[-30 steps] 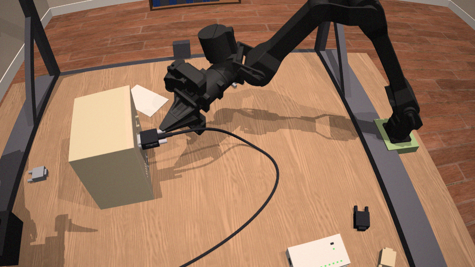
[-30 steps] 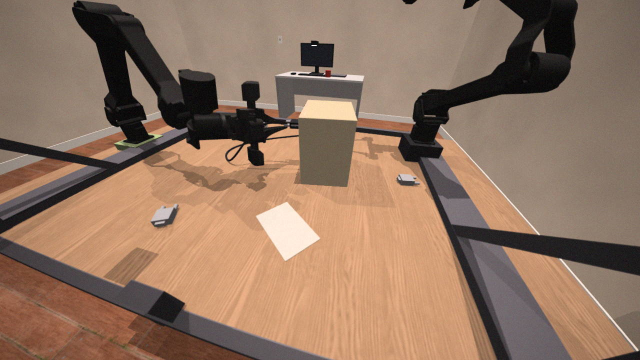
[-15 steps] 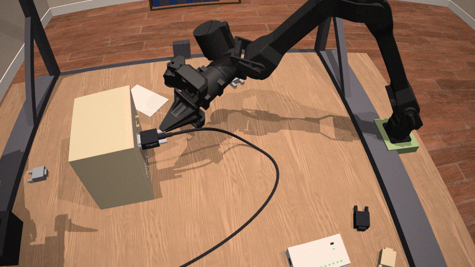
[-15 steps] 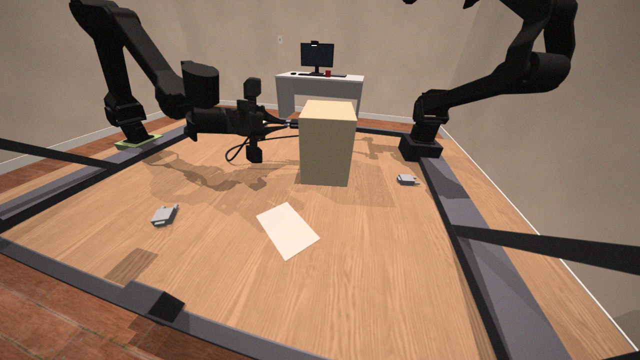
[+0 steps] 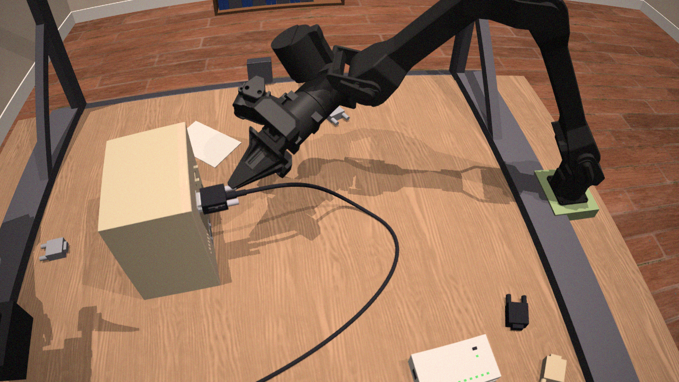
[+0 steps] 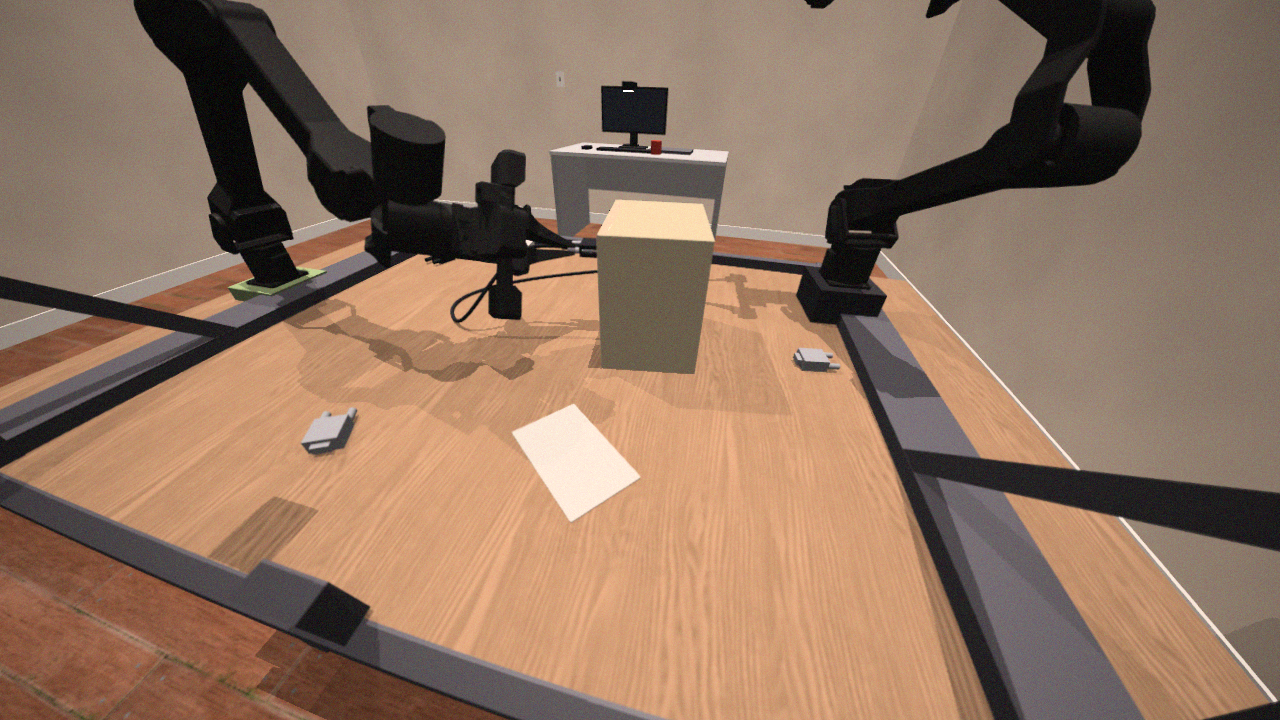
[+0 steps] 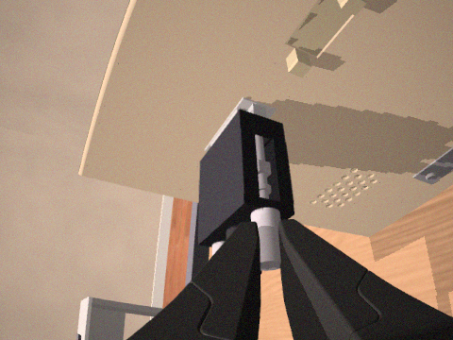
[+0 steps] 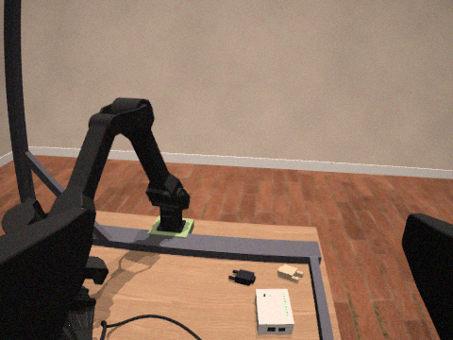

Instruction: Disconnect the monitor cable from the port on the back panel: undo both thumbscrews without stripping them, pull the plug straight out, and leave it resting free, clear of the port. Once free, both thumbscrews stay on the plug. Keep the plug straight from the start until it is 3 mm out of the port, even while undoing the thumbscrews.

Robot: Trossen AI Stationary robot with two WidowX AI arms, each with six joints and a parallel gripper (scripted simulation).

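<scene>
Now: the black monitor plug 50 mm to the right of my left hand, 30 mm ahead of it and 10 mm below it. Also, from my left hand: white device: 310 mm ahead, 170 mm to the left, 120 mm below; white sheet: 220 mm behind, 130 mm below, 60 mm to the right; beige box: 140 mm to the right, 40 mm below.
</scene>
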